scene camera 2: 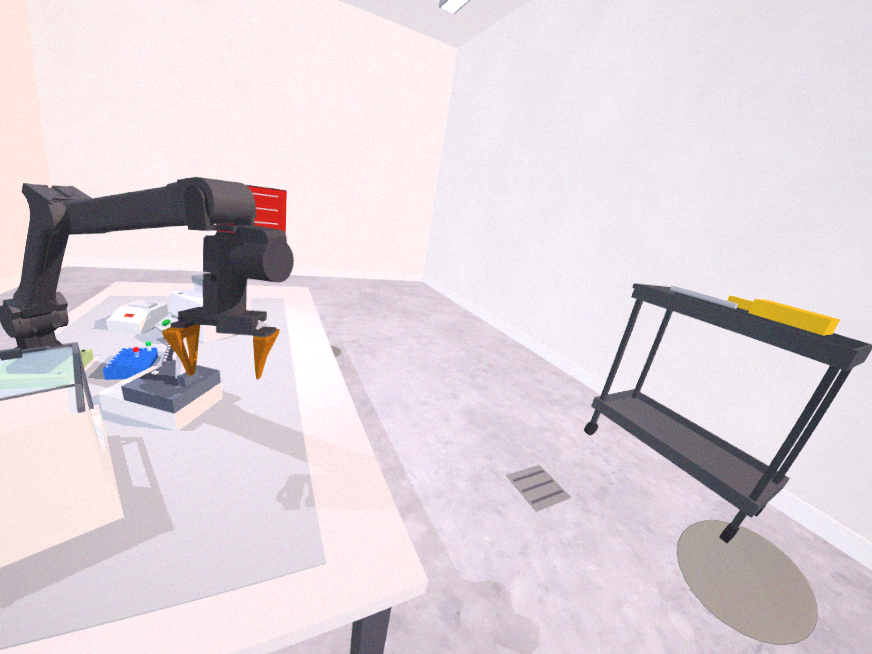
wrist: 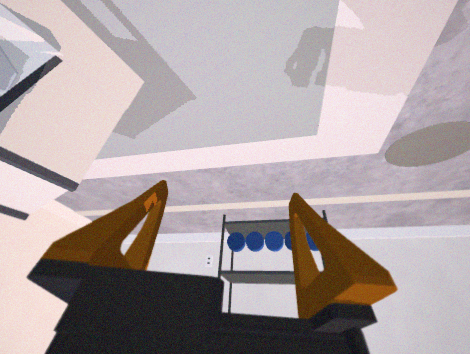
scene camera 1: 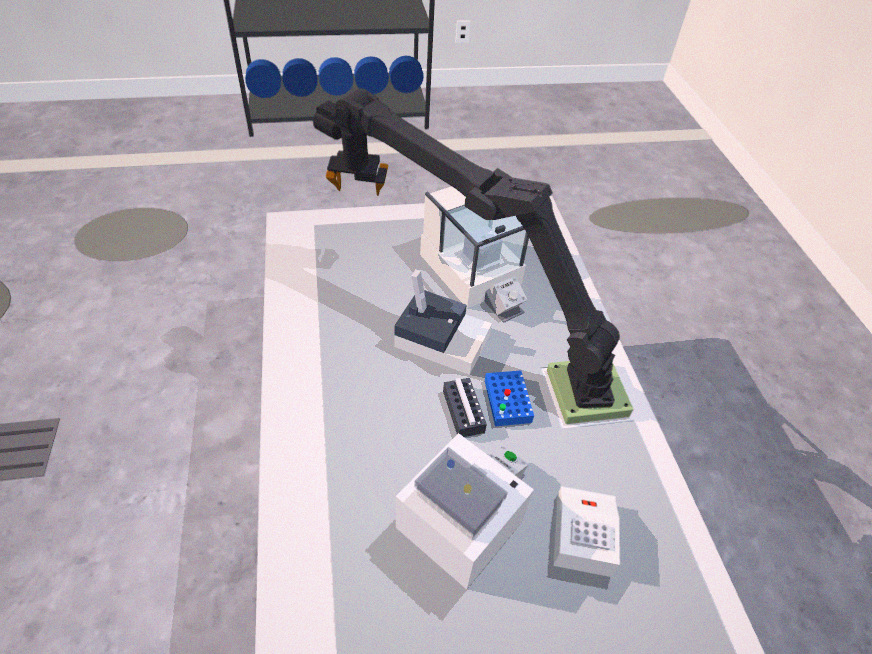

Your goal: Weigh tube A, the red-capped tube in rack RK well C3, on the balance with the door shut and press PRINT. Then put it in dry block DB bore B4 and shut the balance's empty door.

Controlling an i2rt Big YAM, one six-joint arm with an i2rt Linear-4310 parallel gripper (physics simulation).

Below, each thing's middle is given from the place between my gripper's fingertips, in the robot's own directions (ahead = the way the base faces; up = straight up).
Right now my hand is 300 mm past the balance [scene camera 2: 65, 486], 40 mm to the right of it and 130 mm above it. Also, from my hand: white box device [scene camera 1: 462, 507] 200 mm behind, 780 mm to the left, 140 mm below.
